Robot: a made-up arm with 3 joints. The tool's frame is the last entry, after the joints. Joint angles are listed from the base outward.
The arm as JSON. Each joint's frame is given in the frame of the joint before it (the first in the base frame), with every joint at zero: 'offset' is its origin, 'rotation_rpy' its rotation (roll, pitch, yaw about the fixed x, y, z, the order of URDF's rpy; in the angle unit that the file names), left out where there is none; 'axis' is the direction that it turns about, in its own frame. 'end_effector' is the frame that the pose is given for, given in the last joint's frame.
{
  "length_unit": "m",
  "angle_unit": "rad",
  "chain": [
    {
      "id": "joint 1",
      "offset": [
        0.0,
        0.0,
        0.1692
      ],
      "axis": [
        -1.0,
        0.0,
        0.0
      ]
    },
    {
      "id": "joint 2",
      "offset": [
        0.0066,
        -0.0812,
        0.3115
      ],
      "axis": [
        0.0,
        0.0,
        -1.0
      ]
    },
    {
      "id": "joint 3",
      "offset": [
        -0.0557,
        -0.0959,
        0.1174
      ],
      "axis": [
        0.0,
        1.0,
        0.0
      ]
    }
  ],
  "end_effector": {
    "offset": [
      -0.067,
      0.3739,
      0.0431
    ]
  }
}
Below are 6 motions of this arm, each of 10 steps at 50 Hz.
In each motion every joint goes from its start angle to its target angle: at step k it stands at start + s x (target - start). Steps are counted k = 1, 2, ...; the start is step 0. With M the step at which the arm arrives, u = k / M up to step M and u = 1 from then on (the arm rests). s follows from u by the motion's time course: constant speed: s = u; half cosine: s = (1 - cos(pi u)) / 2; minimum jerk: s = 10 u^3 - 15 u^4 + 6 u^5.
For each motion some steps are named. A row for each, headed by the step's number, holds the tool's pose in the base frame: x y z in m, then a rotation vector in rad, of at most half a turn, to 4 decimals.
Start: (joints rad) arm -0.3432 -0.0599 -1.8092
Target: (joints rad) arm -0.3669 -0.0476 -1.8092
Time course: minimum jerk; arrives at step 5
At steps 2, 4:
2: -0.0906 0.0586 0.5672 0.2995 -1.7976 -0.2778
4: -0.0885 0.0534 0.5683 0.3031 -1.7950 -0.2966

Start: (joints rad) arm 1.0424 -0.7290 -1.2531
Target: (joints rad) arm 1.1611 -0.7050 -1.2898
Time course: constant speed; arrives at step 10
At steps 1, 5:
1: -0.2658 0.3531 0.3139 -0.4354 -0.7194 1.1433
5: -0.2640 0.3602 0.2938 -0.4738 -0.7121 1.1612

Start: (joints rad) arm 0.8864 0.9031 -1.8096
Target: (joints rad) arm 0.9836 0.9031 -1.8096
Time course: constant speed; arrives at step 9
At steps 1, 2, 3, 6, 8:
1: 0.1743 0.3731 0.2685 -1.4239 -1.9522 0.1654
2: 0.1743 0.3742 0.2645 -1.4309 -1.9541 0.1762
3: 0.1743 0.3752 0.2605 -1.4378 -1.9559 0.1870
6: 0.1743 0.3779 0.2483 -1.4585 -1.9611 0.2196
8: 0.1743 0.3796 0.2401 -1.4722 -1.9644 0.2415

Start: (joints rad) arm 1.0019 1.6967 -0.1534
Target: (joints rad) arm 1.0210 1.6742 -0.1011
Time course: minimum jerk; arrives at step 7
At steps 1, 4, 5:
1: 0.2985 0.3950 0.4079 -0.8680 -0.9545 -1.4947
4: 0.2971 0.4012 0.4020 -0.8539 -0.9343 -1.4875
5: 0.2965 0.4035 0.3998 -0.8488 -0.9268 -1.4849

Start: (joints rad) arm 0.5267 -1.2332 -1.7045
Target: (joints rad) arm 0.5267 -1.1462 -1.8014
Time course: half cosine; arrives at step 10
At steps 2, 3, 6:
2: -0.2850 0.1182 0.5128 0.6412 -1.1428 1.2008
3: -0.2847 0.1211 0.5107 0.6404 -1.1575 1.1938
6: -0.2827 0.1328 0.5024 0.6364 -1.2172 1.1656

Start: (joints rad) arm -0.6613 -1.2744 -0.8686
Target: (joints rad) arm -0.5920 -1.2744 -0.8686
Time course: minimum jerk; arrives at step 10
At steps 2, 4, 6, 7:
2: -0.2978 -0.3477 0.4132 1.0907 -1.1415 0.9276
4: -0.2978 -0.3432 0.4194 1.0761 -1.1312 0.9362
6: -0.2978 -0.3368 0.4280 1.0556 -1.1166 0.9482
7: -0.2978 -0.3340 0.4316 1.0470 -1.1104 0.9532

